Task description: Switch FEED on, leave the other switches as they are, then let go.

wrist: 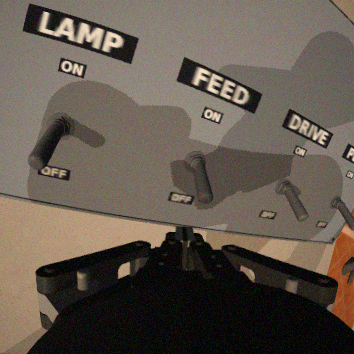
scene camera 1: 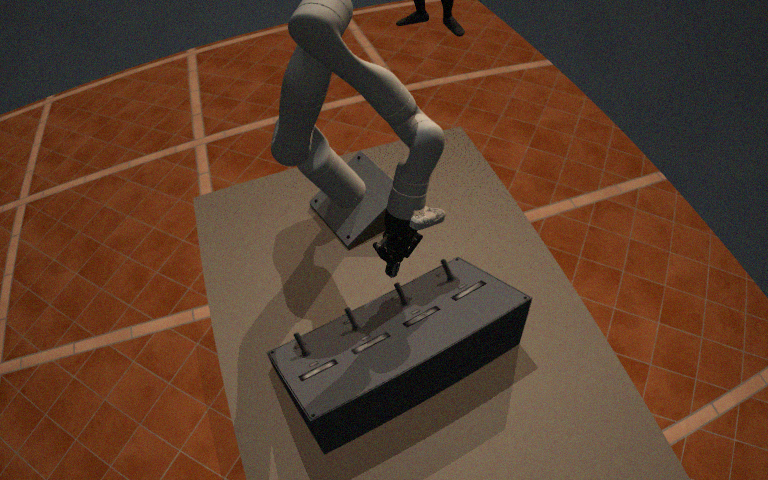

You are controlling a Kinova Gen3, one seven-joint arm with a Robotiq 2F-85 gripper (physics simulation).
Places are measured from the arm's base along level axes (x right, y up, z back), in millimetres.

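Pixels of known places: gripper, fingertip midpoint: (wrist: 182, 237) (scene camera 1: 391, 275); arm's base, link origin: (scene camera 1: 350, 192).
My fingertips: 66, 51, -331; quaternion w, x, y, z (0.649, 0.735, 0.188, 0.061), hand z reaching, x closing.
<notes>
Ahead of a thing's pixels: the offset from my fingertips to its top centre, as dx, dy, dz. "*": to the spot under its first point. Level surfaces: height alone.
The FEED switch lever @[+6, +17, -51] (scene camera 1: 400, 293) (wrist: 202, 180) leans toward its OFF label @[* +6, -38, -32] (wrist: 180, 198). The LAMP lever @[-114, +17, -49] (scene camera 1: 447, 270) (wrist: 49, 142), the DRIVE lever @[+126, +17, -54] (scene camera 1: 352, 319) (wrist: 293, 201) and the PUMP lever @[+246, +17, -56] (scene camera 1: 300, 344) (wrist: 343, 212) also lean to the OFF side. They stand in a row on the grey switch box (scene camera 1: 424, 378) (wrist: 200, 30). My gripper (scene camera 1: 391, 272) (wrist: 182, 237) is shut and empty. Its fingertips are at the robot-side edge of the box, near the FEED lever, with a gap between them in the wrist view. Labels are unreadable in the scene view.
The box stands on a beige table or mat @[dy -113] (scene camera 1: 572, 362). The arm's base plate (scene camera 1: 370, 192) is behind it. A pale lumpy object (scene camera 1: 431, 217) shows beside the gripper's wrist in the scene view. The neighbouring LAMP and DRIVE levers stand on either side of FEED. Shadows cover part of the panel.
</notes>
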